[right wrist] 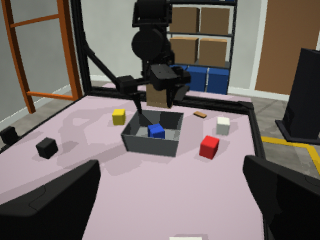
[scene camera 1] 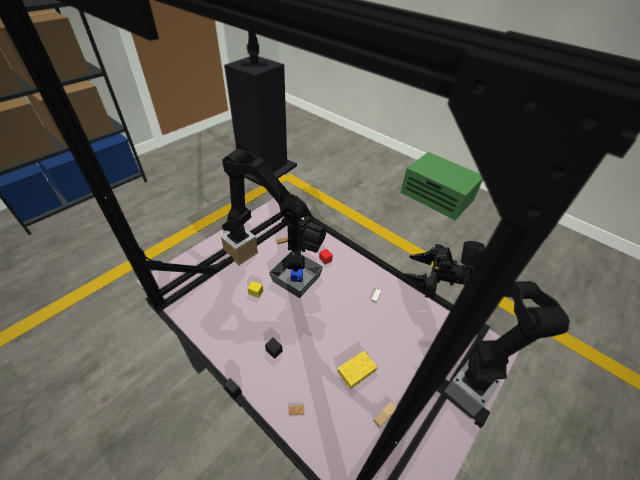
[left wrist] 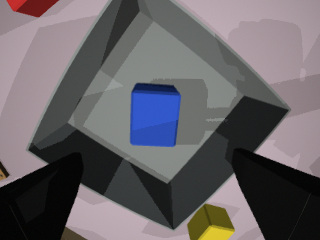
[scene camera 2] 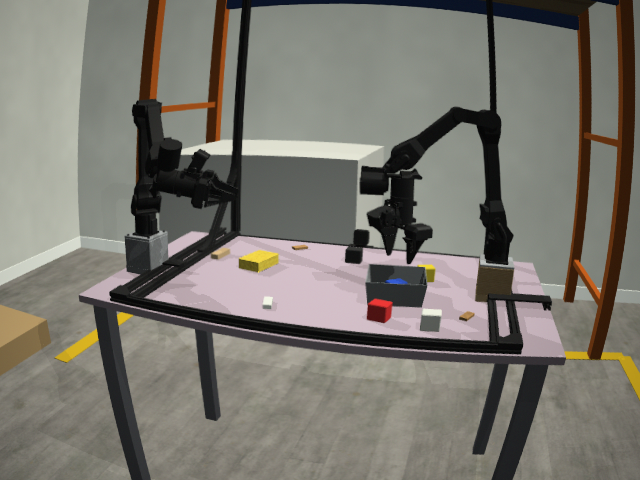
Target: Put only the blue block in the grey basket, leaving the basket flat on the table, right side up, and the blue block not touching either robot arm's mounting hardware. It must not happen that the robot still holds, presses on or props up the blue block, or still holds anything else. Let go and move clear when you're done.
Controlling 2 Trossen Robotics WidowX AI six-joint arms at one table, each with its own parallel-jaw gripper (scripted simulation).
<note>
In view: my left gripper (scene camera 2: 398,259), my right gripper (scene camera 2: 237,194), a grey basket (scene camera 2: 401,295) and a blue block (left wrist: 155,108).
The grey basket shows as well in the right wrist view (right wrist: 135,137), in scene camera 1 (scene camera 1: 280,275) and in the left wrist view (left wrist: 225,104). My left gripper is seen too in the right wrist view (right wrist: 155,110) and in the left wrist view (left wrist: 158,159). My right gripper also shows in the right wrist view (right wrist: 173,166) and in scene camera 1 (scene camera 1: 406,265).
</note>
